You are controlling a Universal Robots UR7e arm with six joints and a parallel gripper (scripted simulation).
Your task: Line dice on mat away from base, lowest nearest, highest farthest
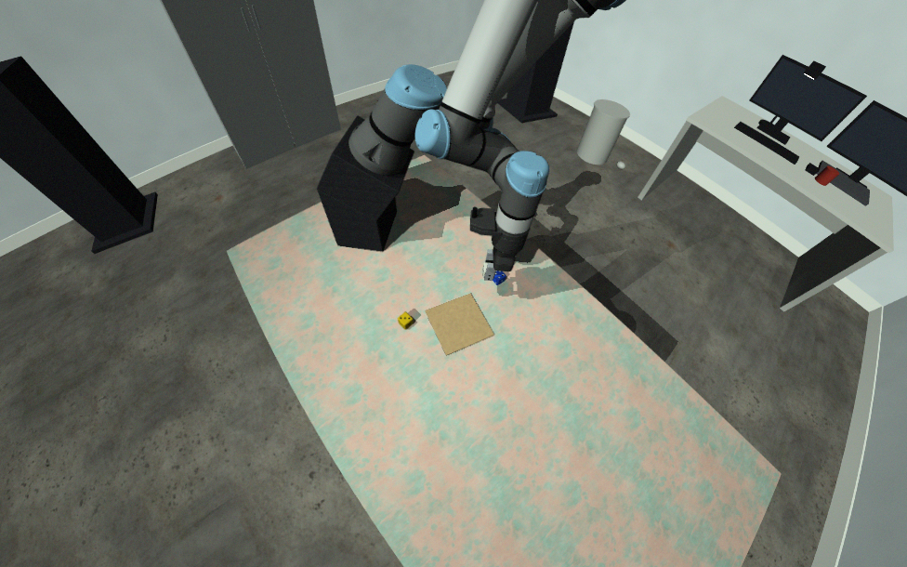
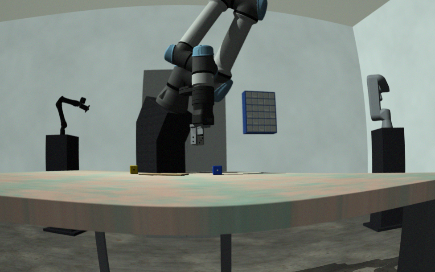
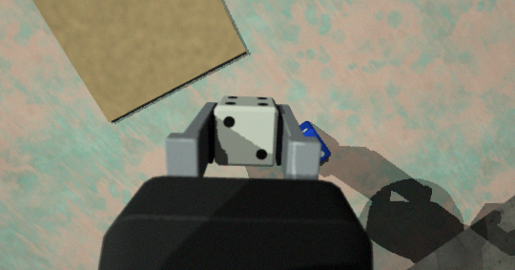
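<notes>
Right now the tan mat is 120 mm below my hand, 110 mm to the right of it and 50 mm ahead of it. From my hand the other things lie so: yellow die 230 mm to the right, 100 mm below, 10 mm behind; then white die right at my hand; then blue die 100 mm below, 60 mm to the left, 20 mm behind.
</notes>
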